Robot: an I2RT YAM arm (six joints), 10 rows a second.
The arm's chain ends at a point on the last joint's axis. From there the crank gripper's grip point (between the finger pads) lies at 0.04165 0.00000 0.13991 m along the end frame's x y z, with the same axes.
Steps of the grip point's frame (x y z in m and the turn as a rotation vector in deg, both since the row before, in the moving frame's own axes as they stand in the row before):
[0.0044 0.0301 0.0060 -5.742 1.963 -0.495]
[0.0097 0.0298 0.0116 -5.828 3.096 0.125]
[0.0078 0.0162 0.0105 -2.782 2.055 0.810]
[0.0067 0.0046 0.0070 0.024 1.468 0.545]
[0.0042 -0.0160 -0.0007 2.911 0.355 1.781]
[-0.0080 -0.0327 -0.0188 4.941 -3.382 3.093]
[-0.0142 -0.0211 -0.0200 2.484 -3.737 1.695]
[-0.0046 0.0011 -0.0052 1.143 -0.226 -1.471]
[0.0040 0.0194 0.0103 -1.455 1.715 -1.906]
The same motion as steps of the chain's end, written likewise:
[-0.0004 0.0166 0.0082 -5.742 1.963 -0.495]
[0.0022 0.0156 0.0148 -5.828 3.096 0.125]
[0.0029 0.0088 0.0123 -2.782 2.055 0.810]
[0.0031 0.0042 0.0081 0.024 1.468 0.545]
[0.0032 -0.0102 -0.0003 2.911 0.355 1.781]
[0.0000 -0.0226 -0.0206 4.941 -3.382 3.093]
[-0.0051 -0.0161 -0.0223 2.484 -3.737 1.695]
[-0.0040 0.0050 -0.0053 1.143 -0.226 -1.471]
[-0.0002 0.0173 0.0116 -1.455 1.715 -1.906]

